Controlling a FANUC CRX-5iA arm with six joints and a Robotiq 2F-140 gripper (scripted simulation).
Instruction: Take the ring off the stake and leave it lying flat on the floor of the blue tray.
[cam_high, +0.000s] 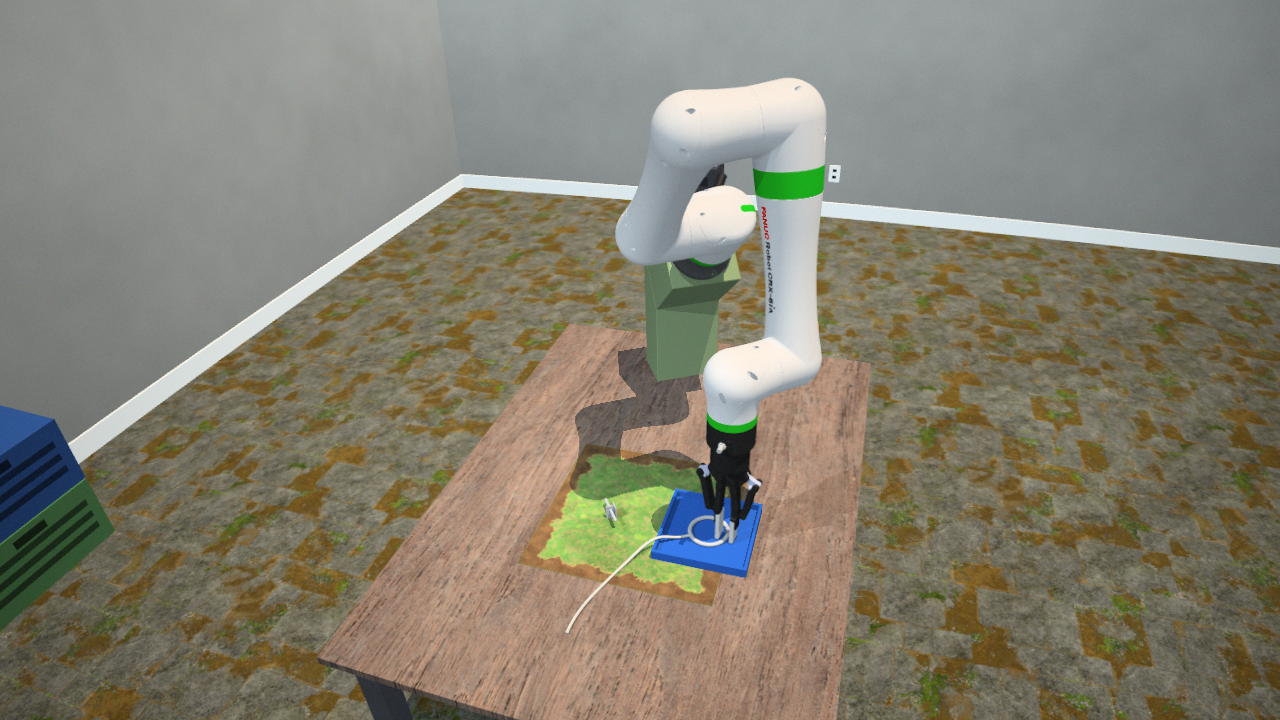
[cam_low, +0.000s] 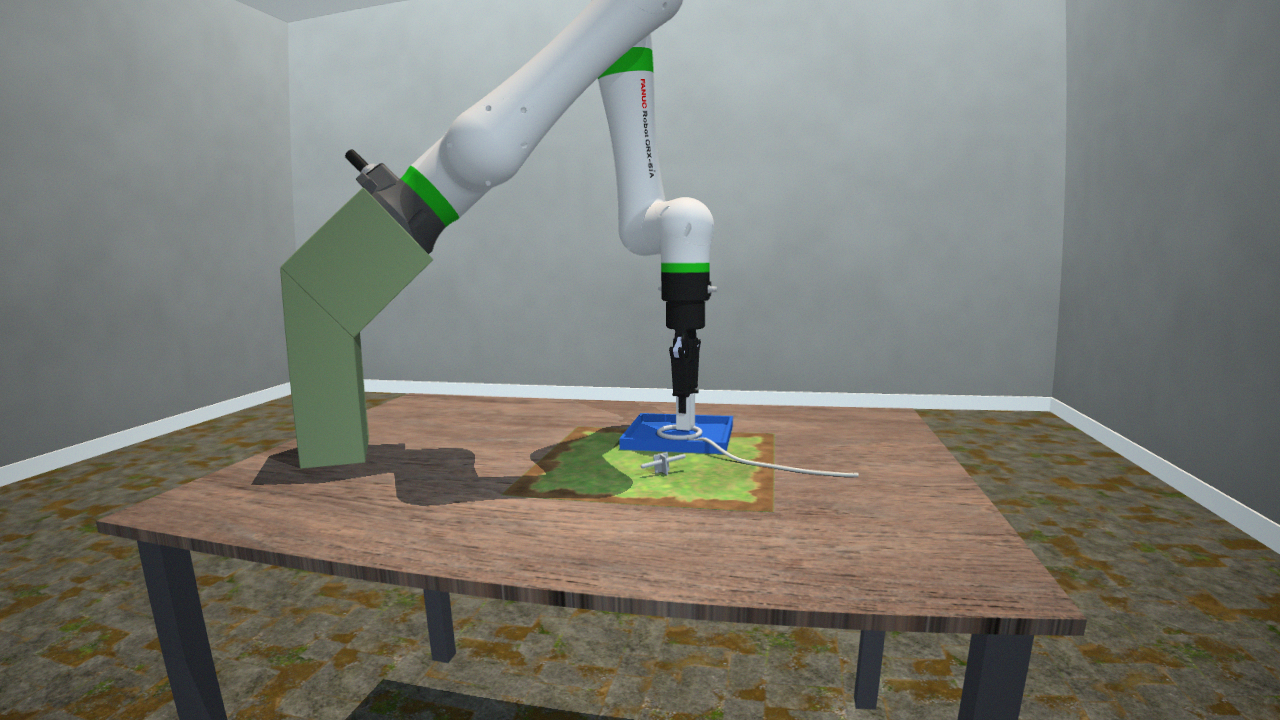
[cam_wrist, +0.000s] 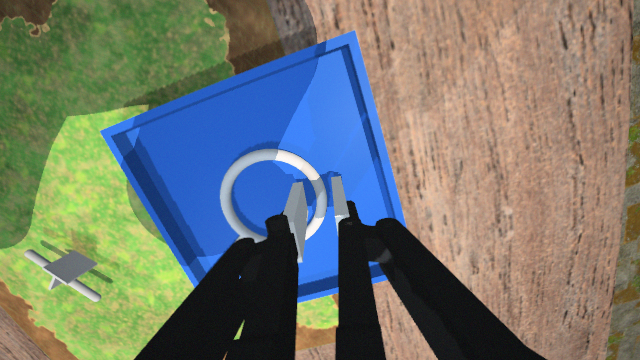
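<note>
Now: the white ring 4 cm to the right of my hand and 3 cm below it. The rest, counted from my hand: mat: 19 cm to the right, 5 cm below, 1 cm ahead; then grey stake: 24 cm to the right, 4 cm ahead, 3 cm below; then blue tray: 4 cm to the right, 3 cm below.
</note>
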